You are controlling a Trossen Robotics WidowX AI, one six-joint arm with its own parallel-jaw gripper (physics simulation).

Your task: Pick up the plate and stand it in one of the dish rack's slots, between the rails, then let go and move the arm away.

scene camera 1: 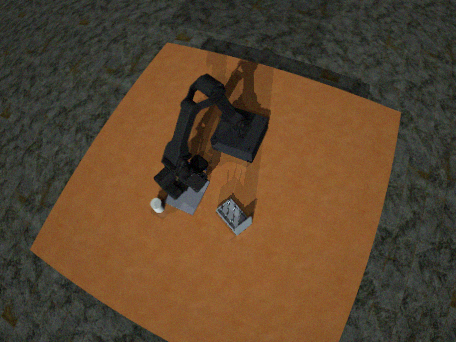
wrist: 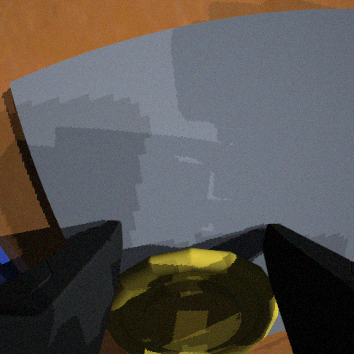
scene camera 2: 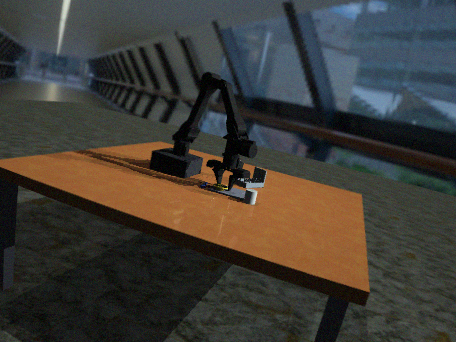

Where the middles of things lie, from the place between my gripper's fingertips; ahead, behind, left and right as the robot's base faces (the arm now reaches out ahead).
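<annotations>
My hand: 3 cm short of the grey mat (wrist: 200,135), 1 cm to the right of it.
</annotations>
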